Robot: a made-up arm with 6 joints. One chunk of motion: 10 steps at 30 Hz.
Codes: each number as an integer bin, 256 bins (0 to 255) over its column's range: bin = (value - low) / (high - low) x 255, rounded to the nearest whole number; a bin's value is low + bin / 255 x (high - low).
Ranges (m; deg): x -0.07..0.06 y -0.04..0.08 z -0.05..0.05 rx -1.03..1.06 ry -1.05..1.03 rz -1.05..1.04
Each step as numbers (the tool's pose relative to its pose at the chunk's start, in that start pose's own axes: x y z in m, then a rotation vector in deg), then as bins.
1 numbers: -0.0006 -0.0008 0.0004 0.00 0.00 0.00
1 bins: 136 83 129 126 129 128
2 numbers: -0.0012 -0.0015 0.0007 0.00 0.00 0.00
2 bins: 135 82 129 126 129 128
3 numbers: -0.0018 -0.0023 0.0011 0.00 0.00 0.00
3 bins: 134 80 130 126 129 128
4 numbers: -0.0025 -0.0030 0.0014 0.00 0.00 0.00
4 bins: 132 79 131 126 129 128
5 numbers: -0.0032 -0.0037 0.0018 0.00 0.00 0.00
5 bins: 131 77 132 126 129 128
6 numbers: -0.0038 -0.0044 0.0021 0.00 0.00 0.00
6 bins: 130 76 133 126 129 128
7 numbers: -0.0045 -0.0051 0.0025 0.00 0.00 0.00
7 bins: 128 74 134 126 129 128
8 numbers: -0.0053 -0.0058 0.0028 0.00 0.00 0.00
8 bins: 127 73 135 126 129 128
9 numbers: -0.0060 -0.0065 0.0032 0.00 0.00 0.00
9 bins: 126 71 136 126 129 128
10 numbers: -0.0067 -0.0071 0.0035 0.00 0.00 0.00
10 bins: 124 70 136 126 129 128
